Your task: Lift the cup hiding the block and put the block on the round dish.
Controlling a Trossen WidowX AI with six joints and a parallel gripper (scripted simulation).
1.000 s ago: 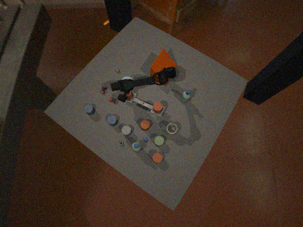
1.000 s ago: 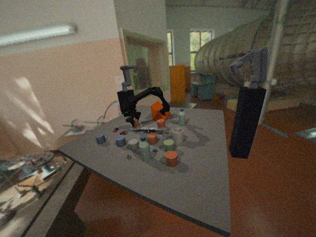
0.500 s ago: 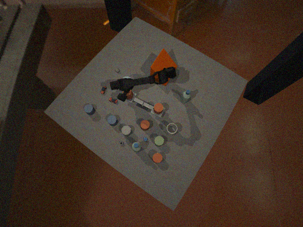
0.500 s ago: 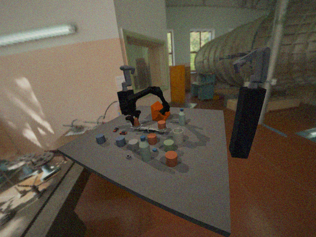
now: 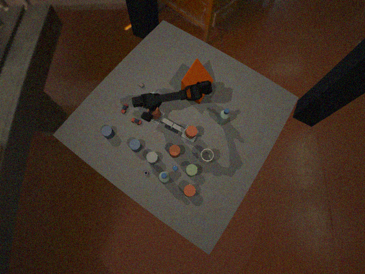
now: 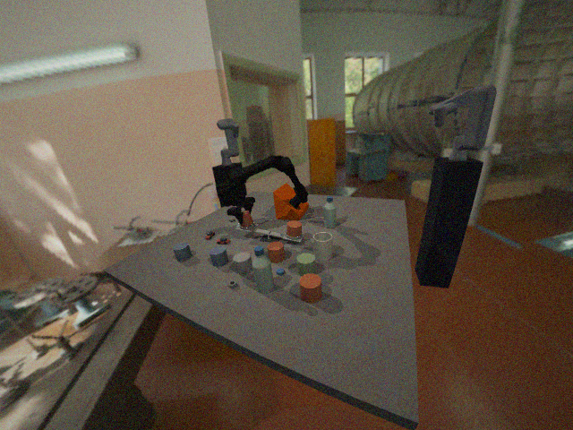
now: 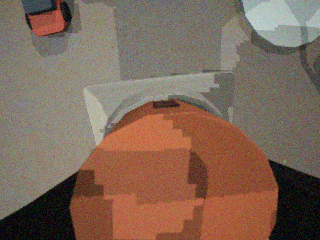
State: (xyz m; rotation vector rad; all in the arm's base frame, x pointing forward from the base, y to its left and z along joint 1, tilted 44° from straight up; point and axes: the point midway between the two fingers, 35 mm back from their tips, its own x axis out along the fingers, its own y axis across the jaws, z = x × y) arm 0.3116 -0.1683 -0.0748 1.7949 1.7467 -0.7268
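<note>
My gripper tip is 10 mm to the right of the grey block and 20 mm above it. The rest, counted from my gripper tip: white cup 90 mm ahead, 420 mm to the left, 60 mm below; then balance 130 mm to the left, 60 mm below; then pale blue round dish 130 mm behind, 100 mm to the right, 100 mm below.
</note>
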